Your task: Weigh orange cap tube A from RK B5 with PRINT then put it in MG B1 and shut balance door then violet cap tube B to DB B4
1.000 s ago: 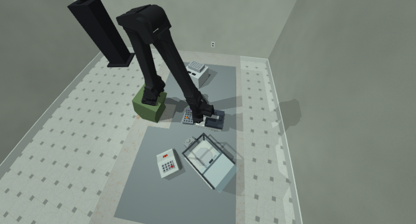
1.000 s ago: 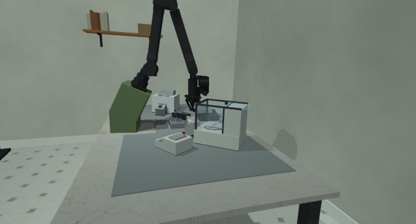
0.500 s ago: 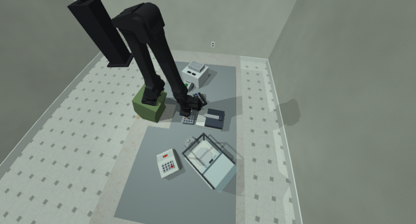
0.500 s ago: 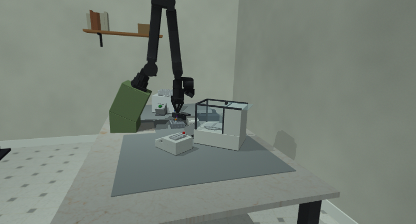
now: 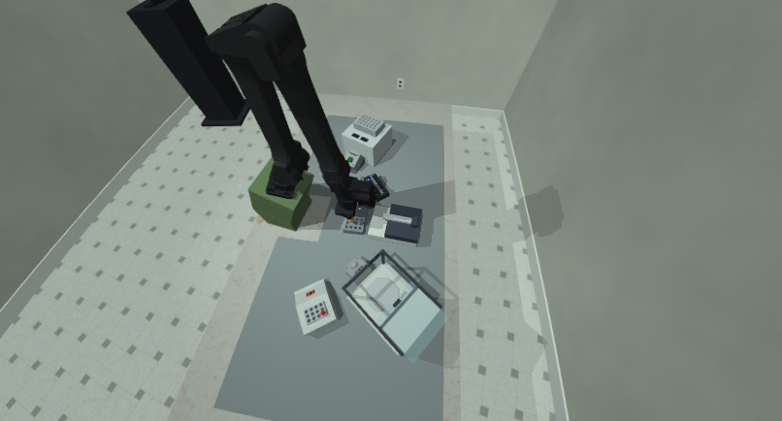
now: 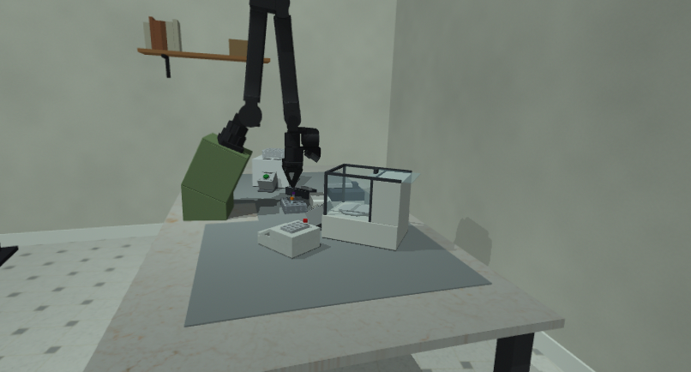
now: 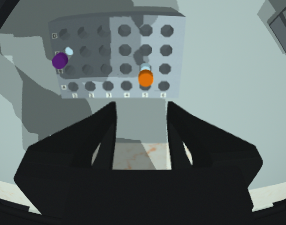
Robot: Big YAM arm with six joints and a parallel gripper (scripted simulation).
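Right now my hand is 90 mm above the tube rack RK, 20 mm to the right of it and 10 mm short of it. Also, from my hand: magnet block MG (190 mm to the left, 90 mm ahead, 80 mm below); spectrophotometer SP (180 mm ahead, 40 mm below, 10 mm to the right); tube B (80 mm below, 70 mm to the left, 30 mm ahead).
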